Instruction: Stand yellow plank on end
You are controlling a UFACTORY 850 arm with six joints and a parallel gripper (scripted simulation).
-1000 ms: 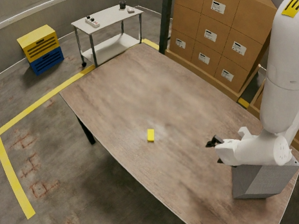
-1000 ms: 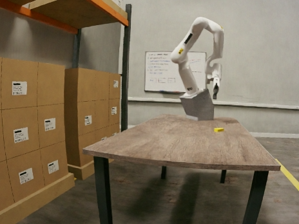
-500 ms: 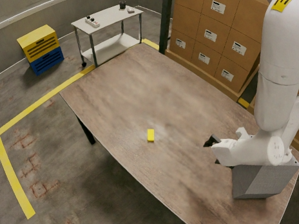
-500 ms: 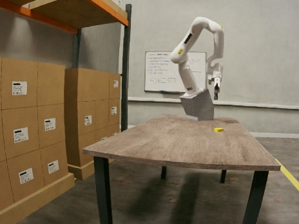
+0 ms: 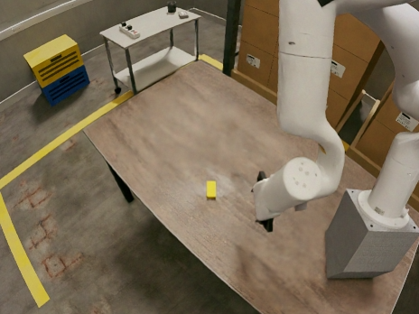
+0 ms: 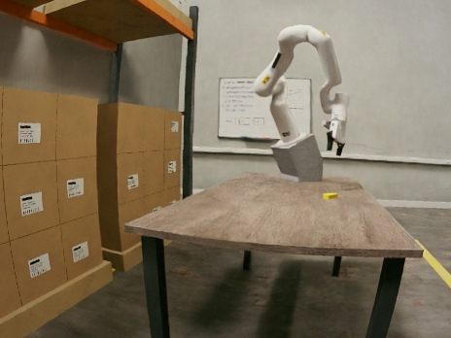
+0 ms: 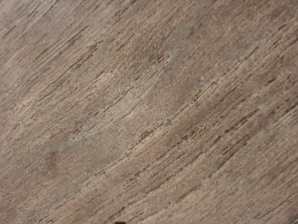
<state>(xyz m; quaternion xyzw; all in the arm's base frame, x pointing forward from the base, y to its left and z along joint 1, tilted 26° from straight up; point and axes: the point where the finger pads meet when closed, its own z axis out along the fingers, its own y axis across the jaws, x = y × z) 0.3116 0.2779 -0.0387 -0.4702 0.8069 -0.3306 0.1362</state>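
The yellow plank lies 20 cm ahead of my hand and 19 cm below it.
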